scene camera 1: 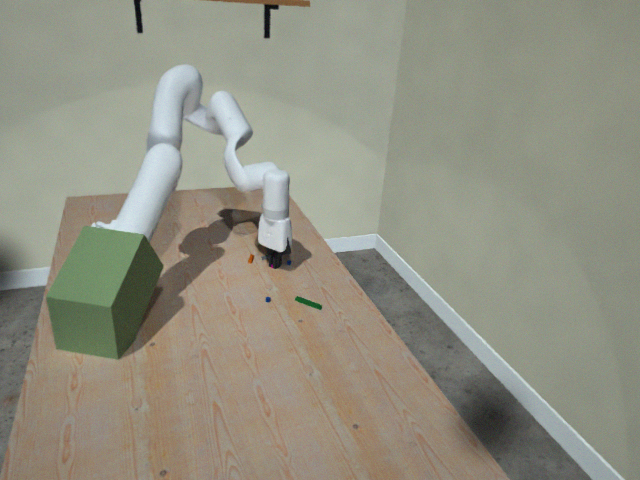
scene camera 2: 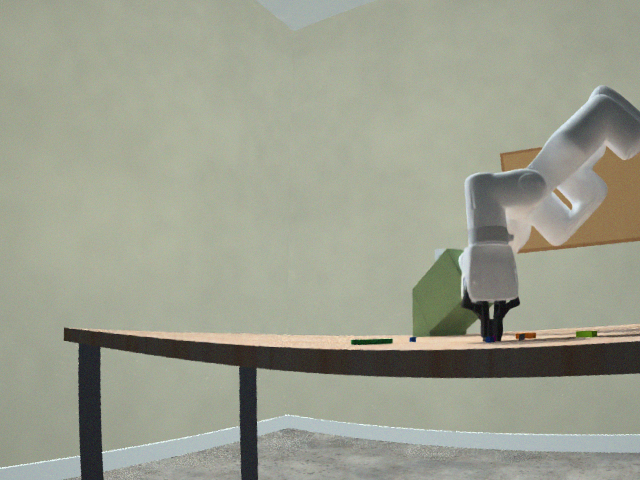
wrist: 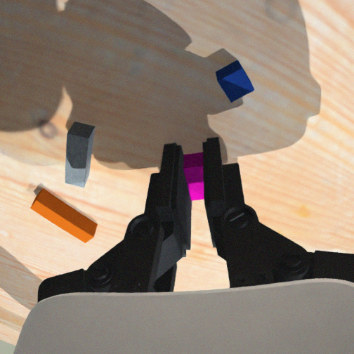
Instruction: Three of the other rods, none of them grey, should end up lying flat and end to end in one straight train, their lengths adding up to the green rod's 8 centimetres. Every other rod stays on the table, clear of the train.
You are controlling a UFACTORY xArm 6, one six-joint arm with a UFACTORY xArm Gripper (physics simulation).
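Pixels of known places: gripper, fingertip midpoint: (scene camera 1: 275,266) (scene camera 2: 491,341); arm's base, origin of the base link: (scene camera 1: 125,246).
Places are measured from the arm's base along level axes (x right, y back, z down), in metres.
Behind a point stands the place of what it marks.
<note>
My gripper (scene camera 1: 274,264) @(x -0.232, y -0.363, z 0.177 m) (scene camera 2: 492,338) @(x -0.232, y -0.363, z 0.177 m) (wrist: 196,164) is down at the table, its fingers shut on the magenta rod (wrist: 194,176), which shows between them in the wrist view. A small blue rod (scene camera 1: 288,262) @(x -0.246, y -0.404, z 0.169 m) (wrist: 235,81) lies beyond the fingertips. The grey rod (wrist: 79,155) and the orange rod (scene camera 1: 250,258) @(x -0.260, y -0.285, z 0.167 m) (scene camera 2: 526,335) @(x -0.271, y -0.292, z 0.171 m) (wrist: 64,215) lie to the left in the wrist view. Another small blue rod (scene camera 1: 267,299) @(x -0.035, y -0.347, z 0.169 m) (scene camera 2: 412,339) @(x -0.042, y -0.353, z 0.172 m) lies near the dark green rod (scene camera 1: 308,302) @(x -0.022, y -0.459, z 0.168 m) (scene camera 2: 371,341) @(x -0.029, y -0.464, z 0.171 m). The lime rod (scene camera 2: 586,333) @(x -0.402, y -0.335, z 0.171 m) lies at the right in scene camera 2.
A large green block (scene camera 1: 85,289) @(x 0.169, y 0.039, z 0.019 m) (scene camera 2: 436,304) @(x 0.105, y -0.052, z 0.087 m) stands by the arm's base on the wooden table (scene camera 1: 206,413) @(x 0.369, y -0.243, z 0.177 m) (scene camera 2: 310,356) @(x -0.057, y -0.636, z 0.190 m). The table's long edge runs to the right of the rods in scene camera 1. A shelf board hangs on the wall.
</note>
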